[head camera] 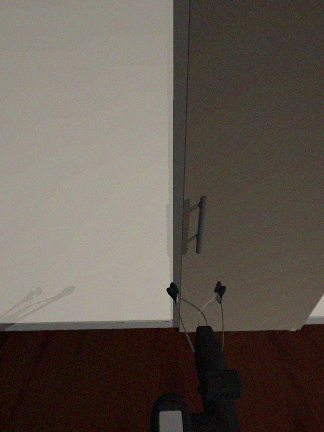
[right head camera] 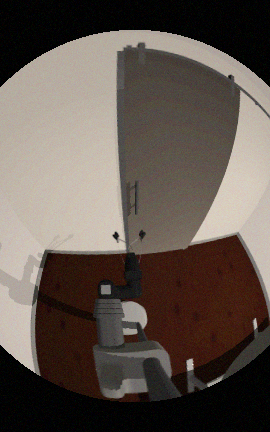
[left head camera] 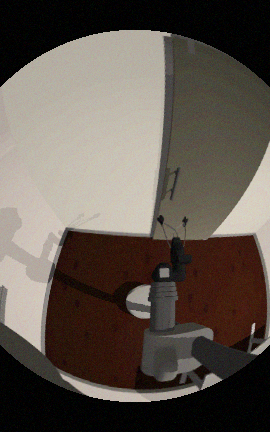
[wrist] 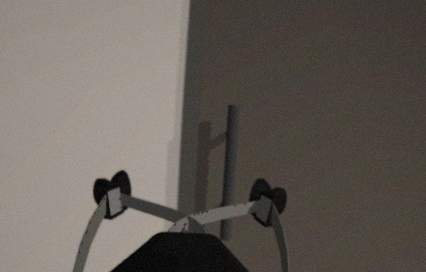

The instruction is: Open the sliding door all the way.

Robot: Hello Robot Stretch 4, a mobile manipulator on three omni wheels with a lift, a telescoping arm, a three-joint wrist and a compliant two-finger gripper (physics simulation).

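Seen in the pictures: gripper, fingertip midpoint: (head camera: 195, 283) (right head camera: 128, 230) (left head camera: 172, 215) (wrist: 191, 190); robot's base at its link origin: (right head camera: 127, 316) (left head camera: 143, 300).
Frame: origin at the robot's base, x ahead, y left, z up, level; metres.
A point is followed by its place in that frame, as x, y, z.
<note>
The sliding door (head camera: 260, 150) {0.867, -0.394, 1.324} (left head camera: 215, 125) {0.866, -0.403, 1.507} (right head camera: 175, 140) {0.866, -0.442, 1.447} (wrist: 325, 125) {0.866, -0.424, 1.129} is a tall grey-brown panel on the right of the head camera view. Its handle (head camera: 201, 225) {0.801, -0.175, 1.023} (left head camera: 175, 184) {0.801, -0.178, 1.016} (right head camera: 136, 198) {0.802, -0.176, 1.014} (wrist: 229, 170) {0.801, -0.173, 1.013} is an upright grey bar near the door's left edge, standing off the panel on two short posts. My gripper (head camera: 196, 291) {0.478, -0.091, 1.043} (left head camera: 173, 220) {0.478, -0.091, 1.043} (right head camera: 129, 235) {0.478, -0.091, 1.043} (wrist: 191, 190) {0.478, -0.091, 1.043} is open and empty. In the head camera view its fingertips are below the handle. In the wrist view the handle's lower part shows between the fingertips, farther off, and its lower end is partly behind a finger strip.
A pale wall (head camera: 85, 150) {0.935, 0.307, 1.332} (left head camera: 90, 125) {0.938, 0.432, 1.447} (right head camera: 75, 150) {0.934, 0.247, 1.394} (wrist: 85, 90) {0.934, 0.208, 1.184} stands left of the door, with the arm's shadow on it. An overhead rail (right head camera: 200, 65) runs along the door's top and on to the right. A dark red floor (head camera: 90, 375) {0.628, 0.505, -0.028} lies below, with a grey baseboard (head camera: 100, 325) {0.925, 0.502, 0.024} at the wall.
</note>
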